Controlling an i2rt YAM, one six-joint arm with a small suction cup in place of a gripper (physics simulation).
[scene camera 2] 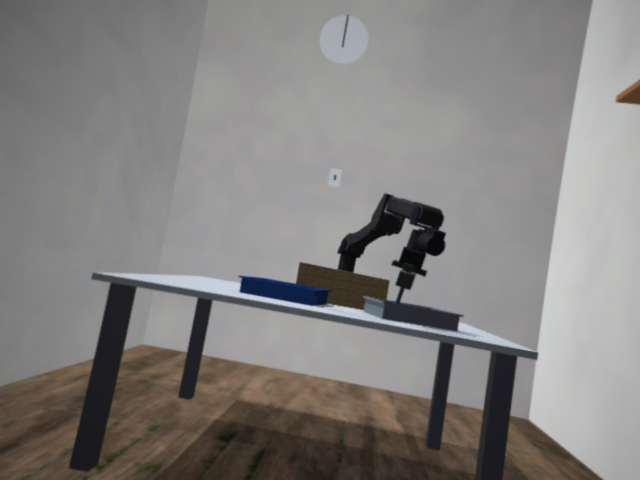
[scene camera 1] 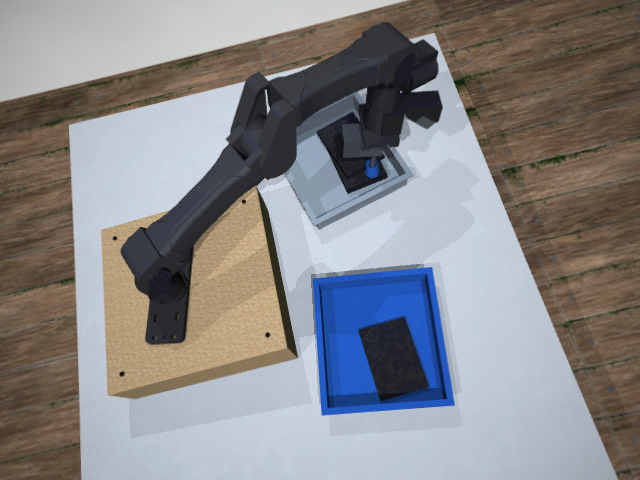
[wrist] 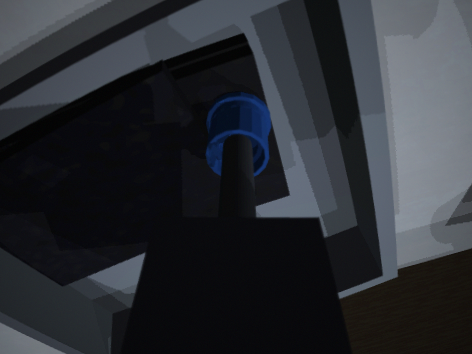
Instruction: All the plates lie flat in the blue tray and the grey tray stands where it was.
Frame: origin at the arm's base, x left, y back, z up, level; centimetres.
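Seen in the pictures: hand, tool point: (scene camera 2: pixel 394 311) (scene camera 1: pixel 371 172) (wrist: pixel 237 121); arm's base, link origin: (scene camera 2: pixel 344 275) (scene camera 1: pixel 171 288).
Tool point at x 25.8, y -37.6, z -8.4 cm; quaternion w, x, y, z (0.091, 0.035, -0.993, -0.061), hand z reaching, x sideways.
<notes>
Pixels of each thing's top centre, then the offset from my tool point to it. Level surfaces: height alone.
- dark speckled plate, top centre: (scene camera 1: pixel 392 357) dx -38.1, dy -1.9, dz -1.1 cm
- blue tray, top centre: (scene camera 1: pixel 379 337) (scene camera 2: pixel 287 283) dx -35.1, dy +0.5, dz +2.6 cm
- grey tray, top centre: (wrist: pixel 168 263) (scene camera 1: pixel 335 153) (scene camera 2: pixel 410 305) dx +3.6, dy +7.1, dz +2.6 cm
- upper plate, top centre: (wrist: pixel 97 206) (scene camera 1: pixel 350 143) dx +6.9, dy +4.1, dz +0.9 cm
- lower plate, top centre: (wrist: pixel 150 177) (scene camera 1: pixel 354 156) dx +4.2, dy +3.3, dz -0.1 cm
- white table, surface height: dz -2.5 cm
A dark speckled plate (scene camera 1: pixel 393 358) lies flat in the blue tray (scene camera 1: pixel 318 346) (scene camera 2: pixel 284 290), towards its front right. The grey tray (scene camera 1: pixel 361 205) (scene camera 2: pixel 421 315) (wrist: pixel 377 175) holds at least two dark overlapping plates. The upper plate (scene camera 1: pixel 328 135) (wrist: pixel 100 165) lies partly across the lower plate (scene camera 1: pixel 357 183) (wrist: pixel 272 185), whose end shows beside it. The arm hides part of this stack. My gripper (scene camera 1: pixel 371 169) (scene camera 2: pixel 396 301) (wrist: pixel 238 132), a blue suction cup, is open, with no plate held. It is low over the lower plate's exposed end; whether it touches is unclear.
The arm stands on a wooden base block (scene camera 1: pixel 232 310) (scene camera 2: pixel 343 288) to the left of the trays. The grey tray's walls surround the cup closely on the right. Both trays stand on the white table (scene camera 1: pixel 206 439) (scene camera 2: pixel 180 281), with a gap between them.
</notes>
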